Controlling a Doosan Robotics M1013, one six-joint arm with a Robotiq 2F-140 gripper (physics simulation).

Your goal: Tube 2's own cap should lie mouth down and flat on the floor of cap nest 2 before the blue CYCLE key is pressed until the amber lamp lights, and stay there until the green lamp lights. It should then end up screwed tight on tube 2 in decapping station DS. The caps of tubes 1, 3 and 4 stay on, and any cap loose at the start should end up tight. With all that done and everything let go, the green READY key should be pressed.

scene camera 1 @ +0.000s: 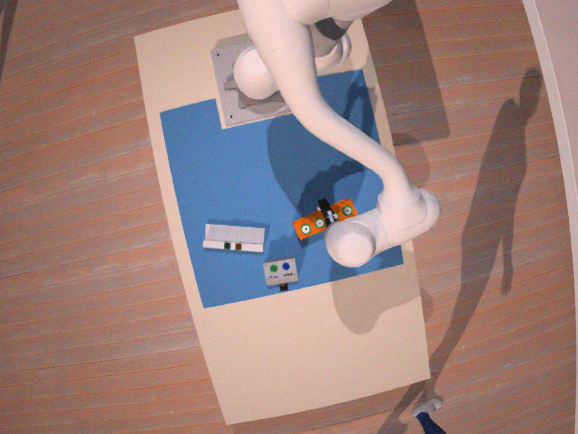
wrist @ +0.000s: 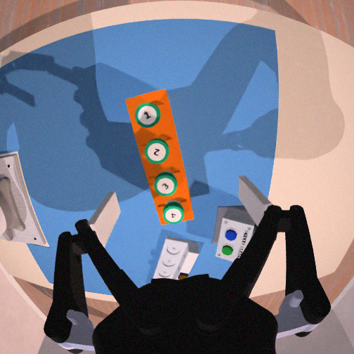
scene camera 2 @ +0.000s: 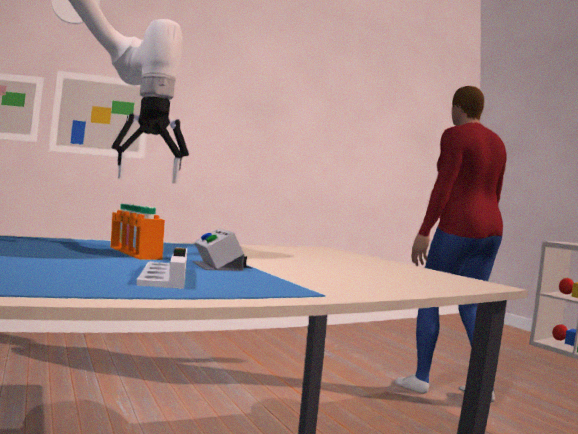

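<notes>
My gripper is open and empty, pointing down high above the orange rack. Four green-rimmed caps with white tops are in the rack: cap 1, cap 2, cap 3 and cap 4. How tight they are I cannot tell. The white cap nest tray shows round recesses with no cap seen in them; the gripper hides part of it in the wrist view. Its green lamp and amber lamp look dark.
A grey key box with a blue key and a green key stands near the mat's edge, between rack and nest tray. A person stands behind the table.
</notes>
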